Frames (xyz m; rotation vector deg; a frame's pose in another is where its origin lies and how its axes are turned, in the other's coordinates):
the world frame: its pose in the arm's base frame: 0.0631 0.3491 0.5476 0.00 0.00 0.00
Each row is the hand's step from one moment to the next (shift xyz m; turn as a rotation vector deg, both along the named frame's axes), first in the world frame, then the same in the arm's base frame.
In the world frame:
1: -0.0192 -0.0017 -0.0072 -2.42 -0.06 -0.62
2: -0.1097 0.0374 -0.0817 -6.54 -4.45 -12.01
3: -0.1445 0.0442 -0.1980 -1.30 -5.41 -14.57
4: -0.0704 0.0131 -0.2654 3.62 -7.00 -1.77
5: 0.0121 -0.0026 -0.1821 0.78 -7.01 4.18
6: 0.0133 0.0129 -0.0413 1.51 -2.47 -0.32
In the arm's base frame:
1: -0.0192 -0.0017 -0.0072 -2.42 -0.06 -0.62
2: -0.1097 0.0374 -0.0817 -6.54 -4.45 -12.01
3: -0.1445 0.0442 -0.1980 -1.30 -5.41 -14.57
4: -0.0704 0.0131 -0.2654 3.62 -7.00 -1.77
5: 0.0121 -0.0026 -0.1821 0.78 -7.01 4.18
6: 0.0133 0.0129 -0.0413 1.51 -2.47 -0.32

